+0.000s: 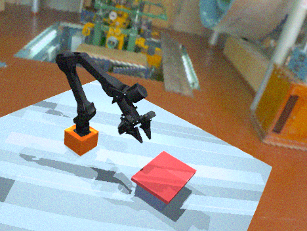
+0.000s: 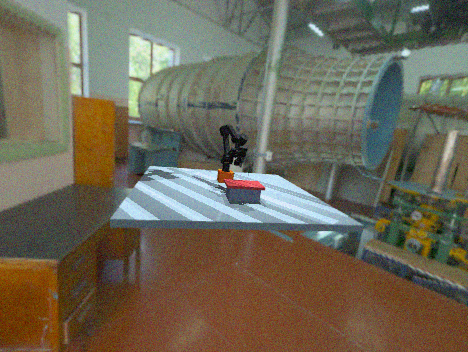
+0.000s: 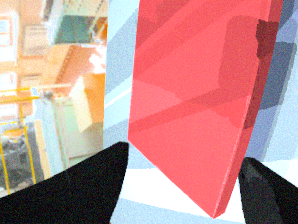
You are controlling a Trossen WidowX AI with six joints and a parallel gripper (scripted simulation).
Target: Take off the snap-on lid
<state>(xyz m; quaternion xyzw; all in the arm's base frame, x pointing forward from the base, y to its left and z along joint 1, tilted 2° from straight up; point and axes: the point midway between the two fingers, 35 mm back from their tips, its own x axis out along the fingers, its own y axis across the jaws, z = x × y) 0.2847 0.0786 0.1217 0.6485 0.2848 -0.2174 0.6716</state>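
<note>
Now: gripper tip 12 cm short of the red lid, 10 cm above it and 1 cm to the right of it. The rest, counted from my gripper tip: storage box: 15 cm below, 12 cm ahead, 1 cm to the left.
</note>
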